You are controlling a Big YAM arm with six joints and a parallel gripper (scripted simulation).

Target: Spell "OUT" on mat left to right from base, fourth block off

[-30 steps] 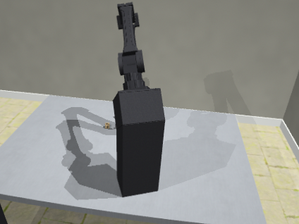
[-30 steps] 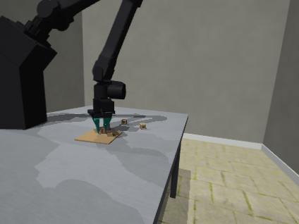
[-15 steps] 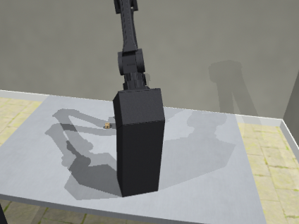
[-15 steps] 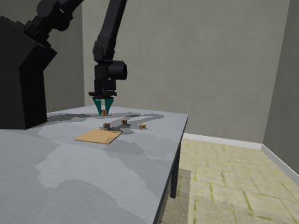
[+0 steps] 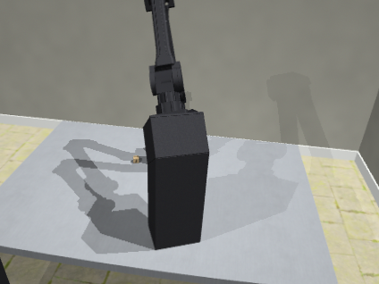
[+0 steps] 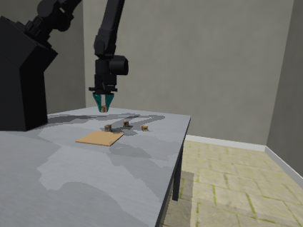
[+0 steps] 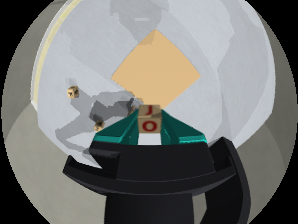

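The tan mat is 10 mm ahead of my hand, 20 mm to the right of it and 110 mm below it.
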